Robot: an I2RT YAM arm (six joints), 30 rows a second.
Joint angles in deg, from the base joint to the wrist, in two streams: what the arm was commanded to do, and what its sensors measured. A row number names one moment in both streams.
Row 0, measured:
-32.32, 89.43, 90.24, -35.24, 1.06, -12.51
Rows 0 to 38, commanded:
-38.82, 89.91, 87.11, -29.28, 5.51, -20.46
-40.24, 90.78, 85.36, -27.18, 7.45, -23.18
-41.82, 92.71, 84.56, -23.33, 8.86, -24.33
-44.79, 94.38, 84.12, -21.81, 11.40, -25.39
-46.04, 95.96, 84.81, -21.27, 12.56, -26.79
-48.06, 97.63, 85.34, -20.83, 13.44, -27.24
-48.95, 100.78, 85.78, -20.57, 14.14, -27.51
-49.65, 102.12, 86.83, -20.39, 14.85, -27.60
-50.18, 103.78, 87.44, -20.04, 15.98, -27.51
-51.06, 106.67, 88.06, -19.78, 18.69, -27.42
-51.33, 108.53, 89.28, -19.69, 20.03, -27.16
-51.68, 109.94, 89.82, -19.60, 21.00, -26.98
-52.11, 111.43, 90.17, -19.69, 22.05, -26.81
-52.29, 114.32, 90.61, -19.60, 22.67, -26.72
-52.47, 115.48, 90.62, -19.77, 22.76, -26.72
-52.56, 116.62, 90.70, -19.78, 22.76, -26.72
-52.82, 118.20, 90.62, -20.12, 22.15, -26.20
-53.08, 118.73, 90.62, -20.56, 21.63, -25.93
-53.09, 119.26, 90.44, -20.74, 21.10, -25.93
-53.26, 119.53, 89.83, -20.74, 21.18, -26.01
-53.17, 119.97, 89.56, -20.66, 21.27, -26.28
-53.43, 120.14, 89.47, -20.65, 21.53, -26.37
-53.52, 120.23, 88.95, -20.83, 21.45, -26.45
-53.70, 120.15, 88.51, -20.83, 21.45, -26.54
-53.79, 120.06, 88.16, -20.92, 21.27, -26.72
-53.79, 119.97, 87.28, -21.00, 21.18, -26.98
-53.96, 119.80, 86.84, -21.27, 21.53, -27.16
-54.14, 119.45, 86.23, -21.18, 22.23, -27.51
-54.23, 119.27, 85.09, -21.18, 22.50, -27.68
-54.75, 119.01, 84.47, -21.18, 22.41, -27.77
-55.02, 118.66, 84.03, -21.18, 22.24, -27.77
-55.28, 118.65, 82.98, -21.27, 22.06, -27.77
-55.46, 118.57, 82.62, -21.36, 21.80, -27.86
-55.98, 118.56, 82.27, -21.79, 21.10, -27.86
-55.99, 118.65, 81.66, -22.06, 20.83, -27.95
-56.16, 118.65, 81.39, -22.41, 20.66, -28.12
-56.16, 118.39, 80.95, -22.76, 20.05, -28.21
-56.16, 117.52, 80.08, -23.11, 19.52, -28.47
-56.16, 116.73, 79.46, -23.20, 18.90, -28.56
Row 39, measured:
-55.35, 119.42, 82.06, -21.04, 20.93, -27.11
